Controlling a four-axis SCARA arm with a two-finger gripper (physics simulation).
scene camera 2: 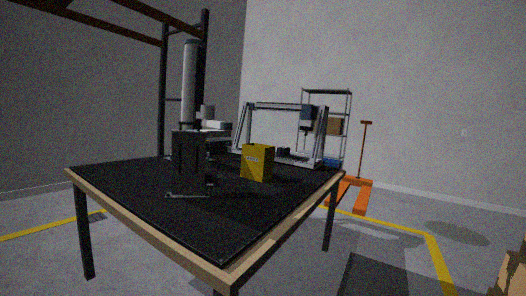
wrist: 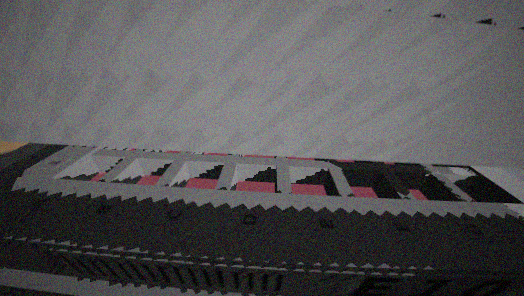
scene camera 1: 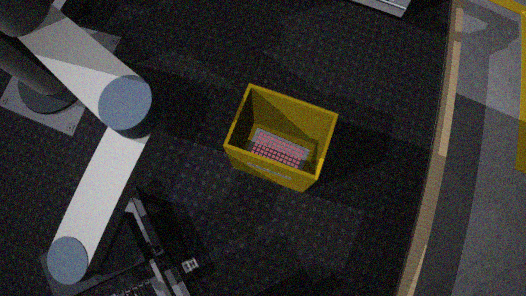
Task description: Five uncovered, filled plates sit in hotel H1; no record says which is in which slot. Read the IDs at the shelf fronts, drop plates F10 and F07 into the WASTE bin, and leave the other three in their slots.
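Frame: origin at the arm's base, x left, y back, z up, level; metres.
Seen in the pictures: gripper, between the fingertips: [wrist: 269, 125].
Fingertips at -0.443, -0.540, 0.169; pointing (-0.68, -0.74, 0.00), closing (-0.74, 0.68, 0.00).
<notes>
Offsets run from my fingertips to a thing's top centre, as dx, dy, dz. "spot": to the spot under its first point.
In the wrist view a plate @[+0.015, +0.019, +0.025] [wrist: 200, 192] with pink-filled wells fills the lower part at very close range. The ID on its dark front is cut off by the bottom edge; it looks like E10. Hotel H1 [scene camera 1: 145, 225] [scene camera 2: 190, 152] stands at the lower left in scene camera 1, with its H1 label @[spot: +0.125, -0.009, -0.156] [scene camera 1: 190, 265] beside it. The arm's blue-capped end [scene camera 1: 67, 260] is over the hotel's side. My gripper is open and empty; its fingertips are hidden. The yellow WASTE bin @[+0.417, -0.106, +0.044] [scene camera 1: 283, 183] [scene camera 2: 252, 167] stands upright, and a pink-filled plate @[+0.414, -0.105, -0.136] [scene camera 1: 280, 145] lies inside it.
The arm's white forearm [scene camera 1: 102, 192] reaches between its elbow [scene camera 1: 125, 102] and the hotel. A gantry machine [scene camera 2: 277, 106] stands behind the bin. The wooden table edge [scene camera 1: 435, 185] [scene camera 2: 150, 235] runs along the bin's far side. A metal base [scene camera 1: 390, 6] shows at the top.
</notes>
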